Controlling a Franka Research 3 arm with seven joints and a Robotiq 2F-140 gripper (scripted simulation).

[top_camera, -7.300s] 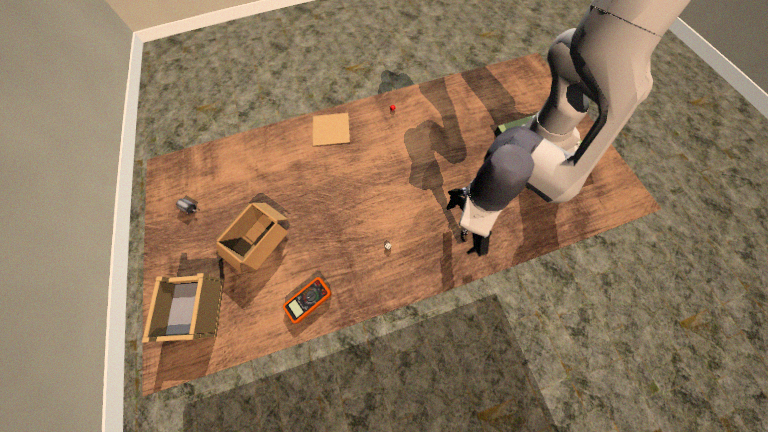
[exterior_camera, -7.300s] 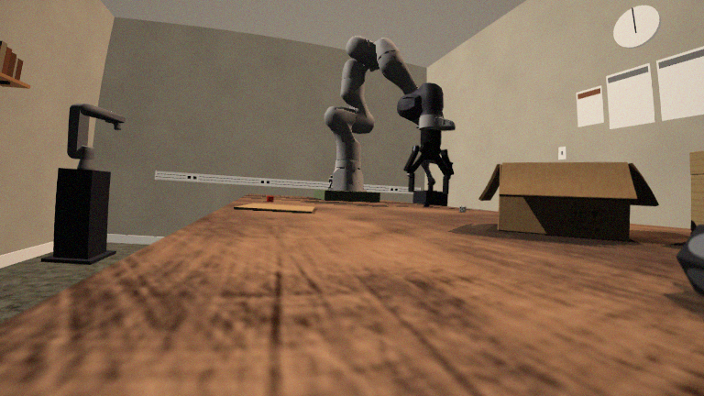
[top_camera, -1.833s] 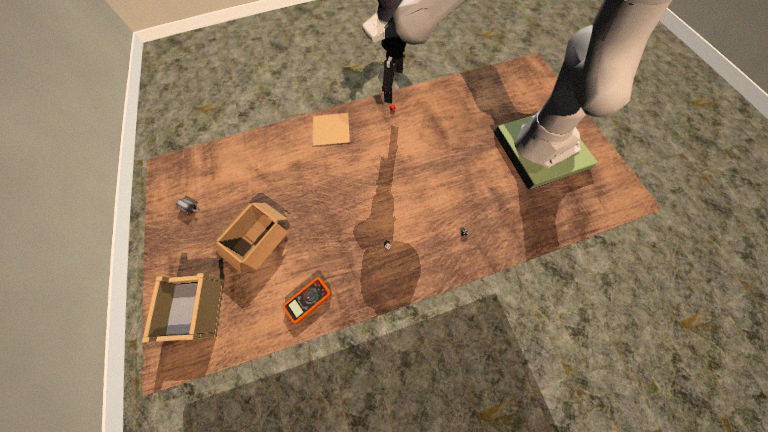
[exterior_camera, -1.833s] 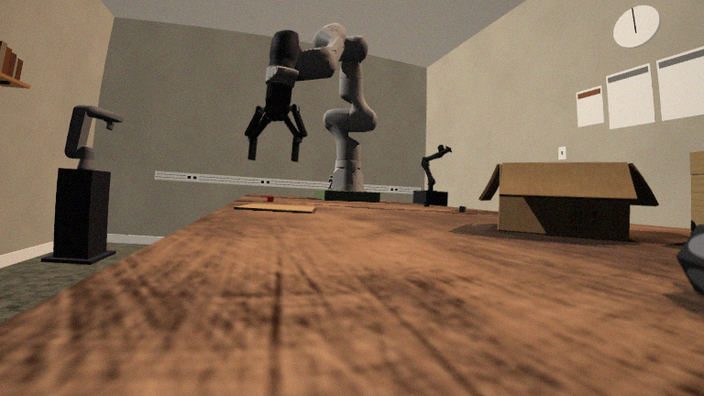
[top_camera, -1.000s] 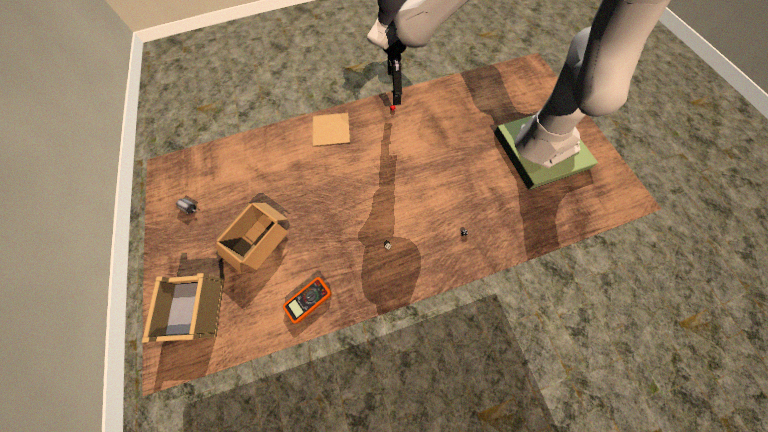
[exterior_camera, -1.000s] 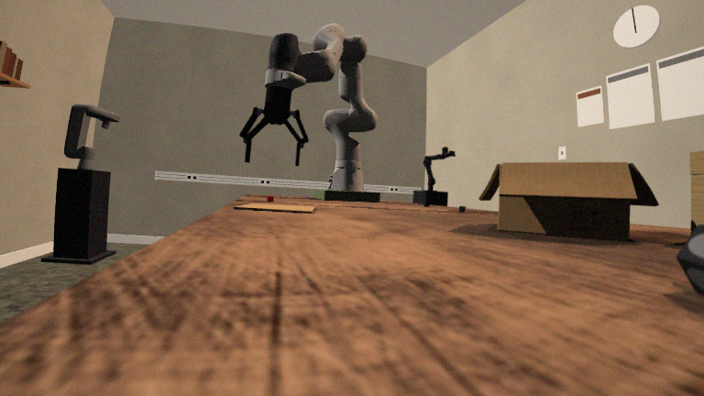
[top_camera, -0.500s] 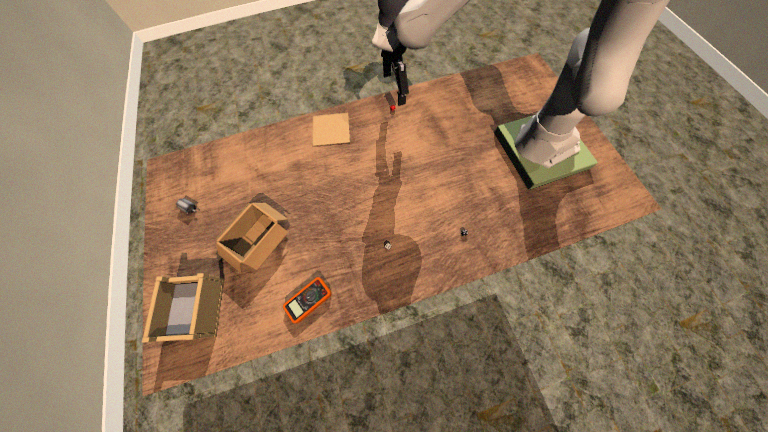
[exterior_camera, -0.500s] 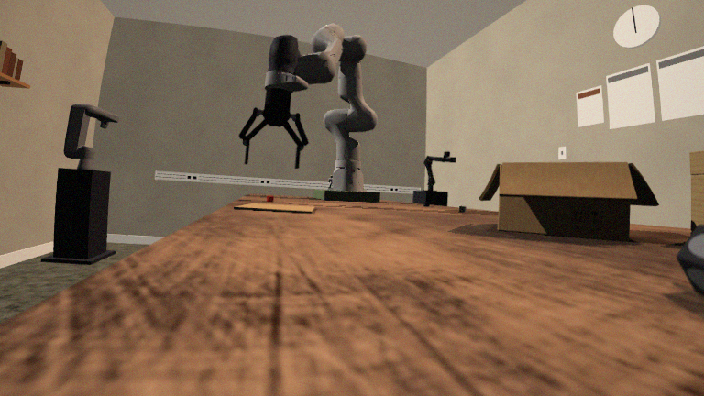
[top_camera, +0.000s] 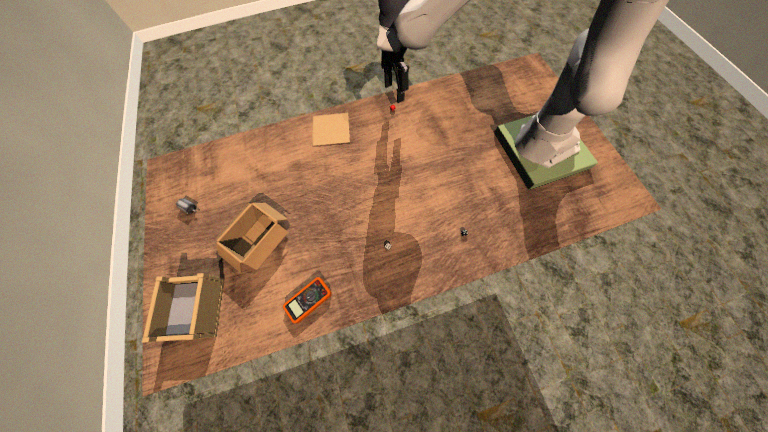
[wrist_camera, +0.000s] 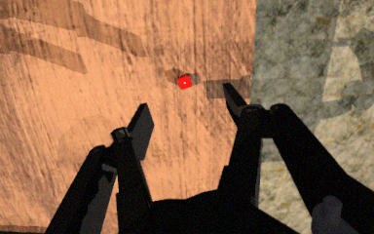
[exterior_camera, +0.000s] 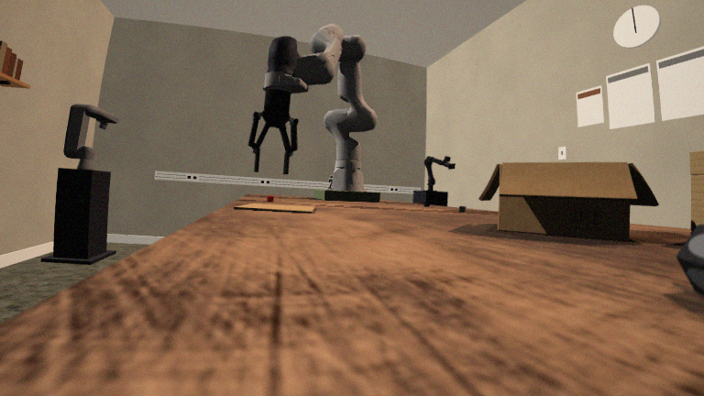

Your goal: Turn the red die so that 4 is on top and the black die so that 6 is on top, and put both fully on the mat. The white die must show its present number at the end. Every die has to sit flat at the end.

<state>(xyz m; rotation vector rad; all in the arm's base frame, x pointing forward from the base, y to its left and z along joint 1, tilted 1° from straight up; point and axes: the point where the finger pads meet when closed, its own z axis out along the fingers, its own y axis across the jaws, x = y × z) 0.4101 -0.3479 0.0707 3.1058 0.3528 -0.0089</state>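
Now: the red die 10 cm below my hand and 1 cm ahead of it. Round my hand: tan mat 26 cm ahead, 11 cm below, 2 cm to the left; then white die 52 cm to the left, 19 cm ahead, 10 cm below; then black die 55 cm to the left, 10 cm below, 6 cm behind.
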